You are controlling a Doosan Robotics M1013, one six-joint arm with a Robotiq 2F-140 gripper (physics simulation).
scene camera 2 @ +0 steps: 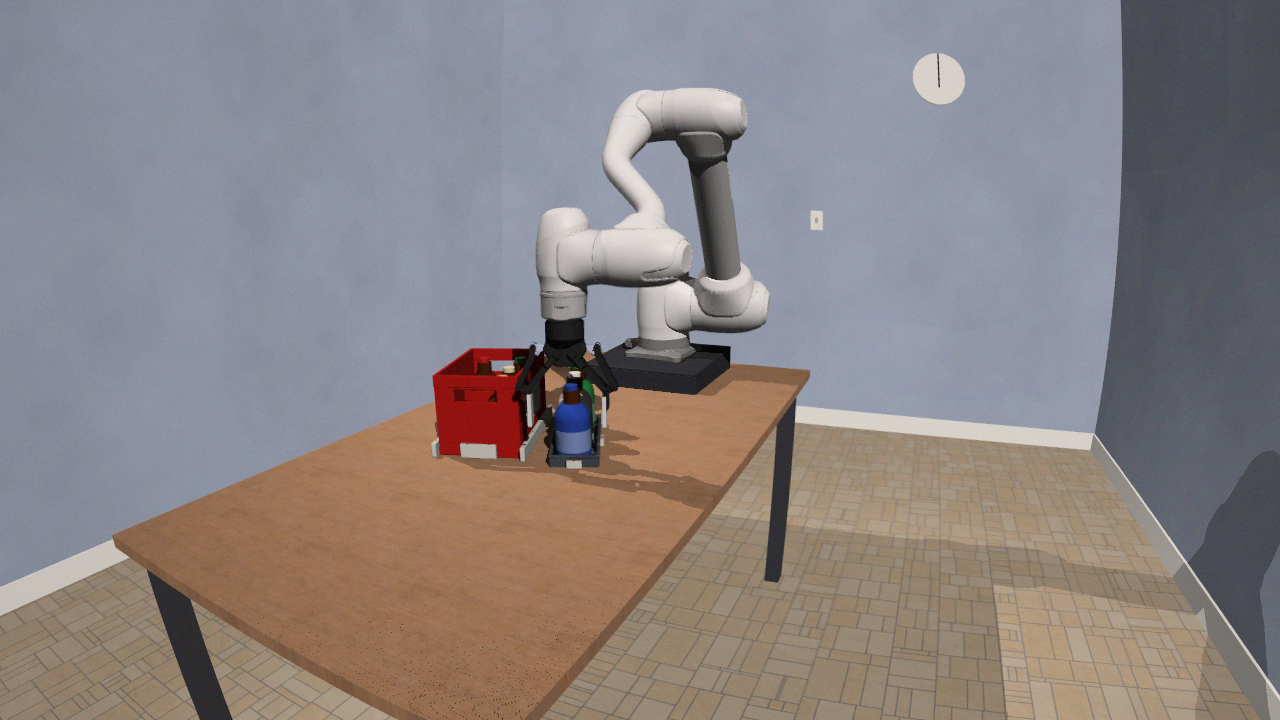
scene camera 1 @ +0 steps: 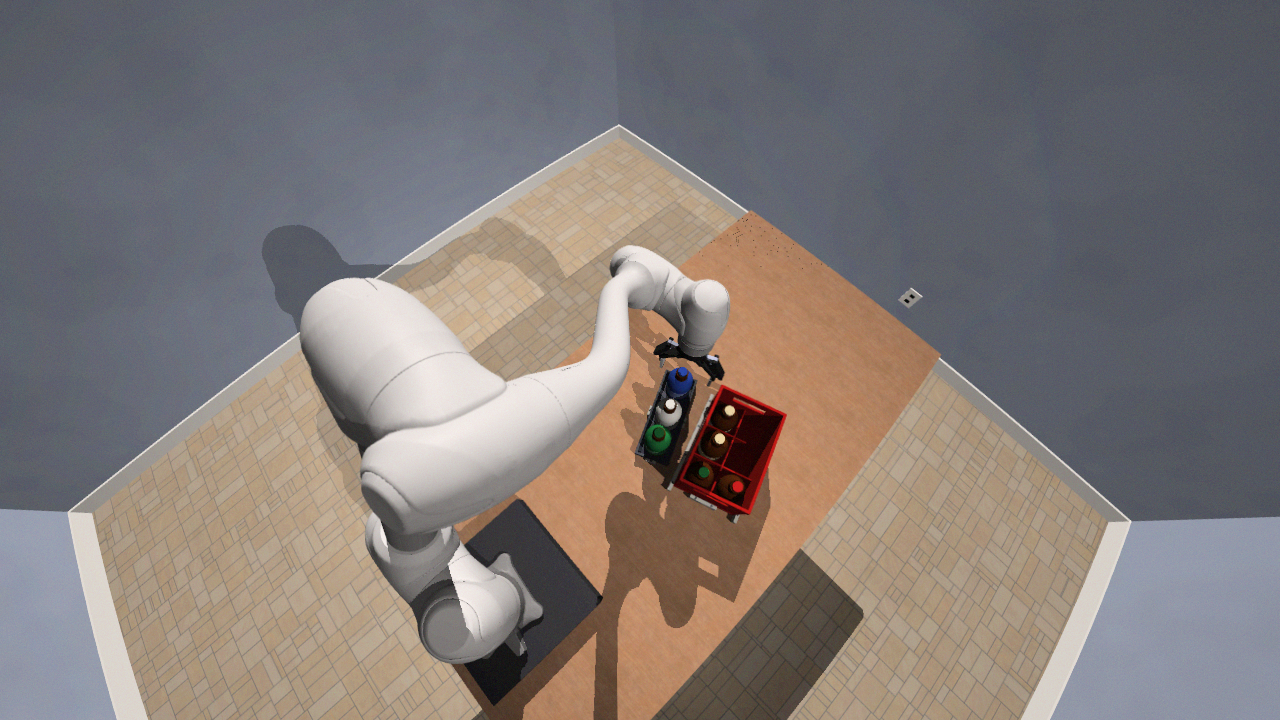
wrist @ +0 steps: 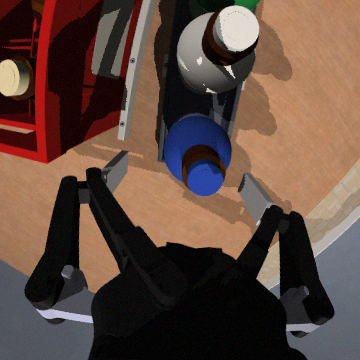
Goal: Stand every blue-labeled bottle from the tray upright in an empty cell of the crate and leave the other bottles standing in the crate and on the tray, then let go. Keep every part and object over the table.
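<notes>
The blue bottle stands upright at one end of the dark tray. A white bottle and a green bottle stand behind it in the row. The red crate holds two cream-capped bottles, a green-capped one and a red-capped one; cells beside the cream-capped ones are empty. My gripper is wide open and empty, its fingers on either side of the blue bottle's upper part in scene camera 2.
The crate stands close beside the tray, with a narrow gap between them. Pale brackets edge the crate's base. The wooden table carries everything. The arm's dark base plate is at the far end in scene camera 2.
</notes>
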